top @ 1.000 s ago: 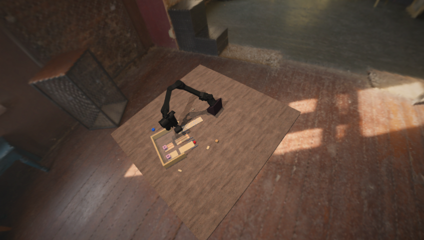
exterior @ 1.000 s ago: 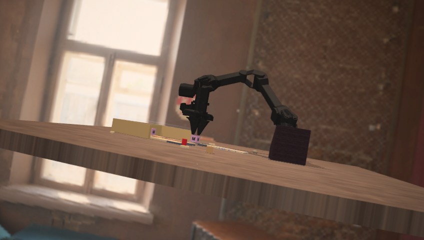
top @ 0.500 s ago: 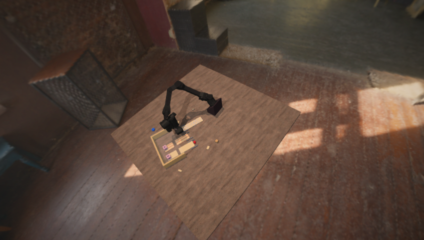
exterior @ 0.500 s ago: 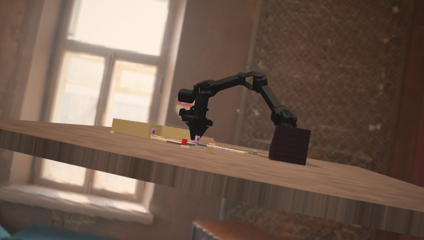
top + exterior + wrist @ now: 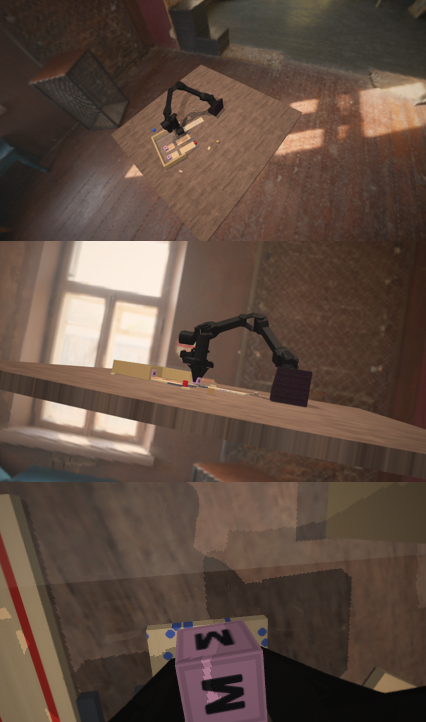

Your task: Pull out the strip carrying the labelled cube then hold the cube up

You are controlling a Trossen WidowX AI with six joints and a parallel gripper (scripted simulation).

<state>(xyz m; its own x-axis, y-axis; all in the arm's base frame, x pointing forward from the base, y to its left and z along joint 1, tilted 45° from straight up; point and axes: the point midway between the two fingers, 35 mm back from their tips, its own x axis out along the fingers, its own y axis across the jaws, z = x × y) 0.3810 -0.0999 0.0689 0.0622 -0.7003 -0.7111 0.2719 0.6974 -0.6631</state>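
The blue-dotted strip is 110 mm behind my gripper tip, 40 mm to the left of it and 10 mm below it. Round my gripper tip: plain strip (170 mm to the left, 70 mm ahead, 10 mm below); red-striped strip (90 mm to the left, 40 mm ahead, 10 mm below); red cylinder (200 mm to the left).
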